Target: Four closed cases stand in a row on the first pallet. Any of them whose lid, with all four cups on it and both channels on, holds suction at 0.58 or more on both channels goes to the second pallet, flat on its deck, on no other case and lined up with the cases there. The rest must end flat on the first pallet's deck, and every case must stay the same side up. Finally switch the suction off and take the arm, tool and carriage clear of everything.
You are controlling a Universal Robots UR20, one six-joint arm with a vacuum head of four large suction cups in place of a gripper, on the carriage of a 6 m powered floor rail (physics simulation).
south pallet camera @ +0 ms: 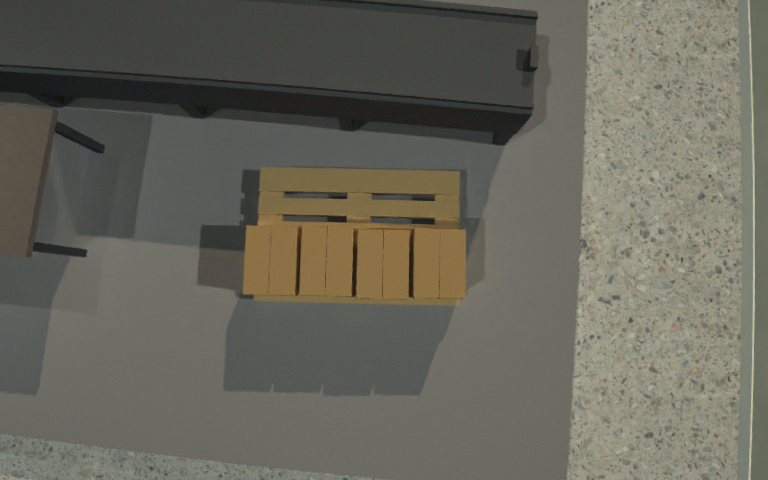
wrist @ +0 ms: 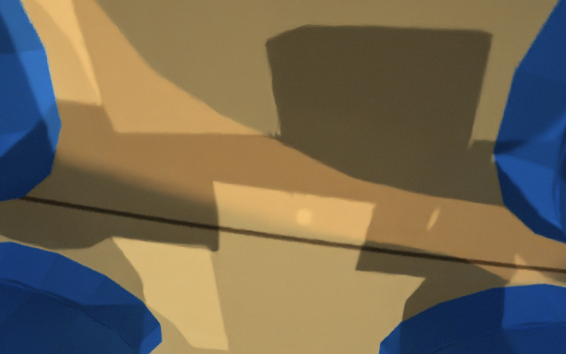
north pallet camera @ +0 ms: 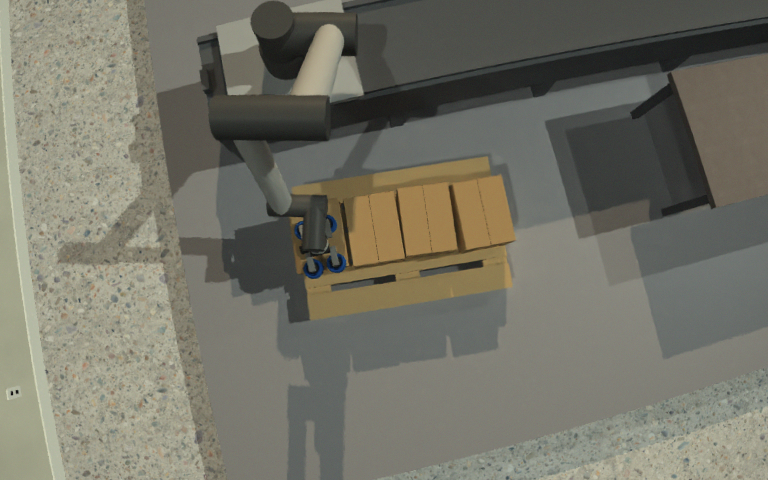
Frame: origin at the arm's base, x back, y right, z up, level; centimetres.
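Where they show: hand, tool point: (wrist: 265,226); arm's base, link origin: (north pallet camera: 287,58).
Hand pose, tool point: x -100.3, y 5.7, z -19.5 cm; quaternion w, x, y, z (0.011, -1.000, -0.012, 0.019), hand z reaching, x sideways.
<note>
Each offset is from my tool point to the top centre of the thing. Level surfaces: height alone.
In the north view, four closed brown cases stand in a row on the north pallet (north pallet camera: 407,302): the leftmost case {dz +2.5, dx +7.2, dy +0.4 cm} (north pallet camera: 338,240) (wrist: 295,295), the second case {dz +0.3, dx +3.7, dy -29.8 cm} (north pallet camera: 385,232), the third case {dz +0.3, dx +2.2, dy -59.1 cm} (north pallet camera: 438,220) and the rightmost case {dz +0.3, dx -1.2, dy -90.3 cm} (north pallet camera: 487,215). My suction head (north pallet camera: 320,246) (wrist: 275,210) is over the leftmost case and appears to hang a little above its lid, empty. Its near cups reach past the lid's near edge. The lid seam runs slightly tilted between the blue cups in the wrist view. Another row of four brown cases (south pallet camera: 339,260) stands on the south pallet (south pallet camera: 362,181).
The dark floor rail (north pallet camera: 481,45) (south pallet camera: 283,56) runs behind both pallets, with the arm's carriage (north pallet camera: 345,79) at its left end in the north view. A brown table {dz +15.5 cm} (north pallet camera: 730,124) (south pallet camera: 22,181) stands between the pallets. Narrow gaps separate neighbouring cases. Speckled strips border the floor.
</note>
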